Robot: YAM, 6 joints.
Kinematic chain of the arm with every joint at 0, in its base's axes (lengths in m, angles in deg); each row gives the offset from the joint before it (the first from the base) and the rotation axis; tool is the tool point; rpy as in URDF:
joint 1: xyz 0 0 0.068 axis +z
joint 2: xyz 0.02 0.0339 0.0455 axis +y
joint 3: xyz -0.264 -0.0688 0 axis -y
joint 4: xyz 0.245 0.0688 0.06 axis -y
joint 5: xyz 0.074 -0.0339 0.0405 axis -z
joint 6: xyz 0.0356 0 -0.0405 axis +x
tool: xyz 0 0 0 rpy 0 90 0
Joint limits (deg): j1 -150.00..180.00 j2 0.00..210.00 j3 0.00..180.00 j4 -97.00..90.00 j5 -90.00..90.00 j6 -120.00..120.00
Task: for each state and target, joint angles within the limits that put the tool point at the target. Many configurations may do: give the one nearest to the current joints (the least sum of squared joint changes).
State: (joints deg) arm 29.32 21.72 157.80 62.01 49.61 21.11
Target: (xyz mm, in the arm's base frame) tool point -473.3 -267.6 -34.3
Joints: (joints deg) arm 27.34 0.00 180.00 58.25 34.75 21.11
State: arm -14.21 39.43 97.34 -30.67 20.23 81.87
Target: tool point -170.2 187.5 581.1
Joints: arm -49.84 27.57 120.23 -19.99 14.93 81.87
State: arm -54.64 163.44 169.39 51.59 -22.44 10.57
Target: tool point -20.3 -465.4 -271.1
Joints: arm -94.22 204.56 126.70 51.14 -23.21 10.57
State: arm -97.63 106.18 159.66 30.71 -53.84 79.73
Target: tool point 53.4 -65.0 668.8
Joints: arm -73.76 110.57 180.00 69.12 -68.36 79.73
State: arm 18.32 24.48 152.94 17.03 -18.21 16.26
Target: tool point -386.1 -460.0 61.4
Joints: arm 50.81 0.00 172.57 20.37 -13.94 16.26
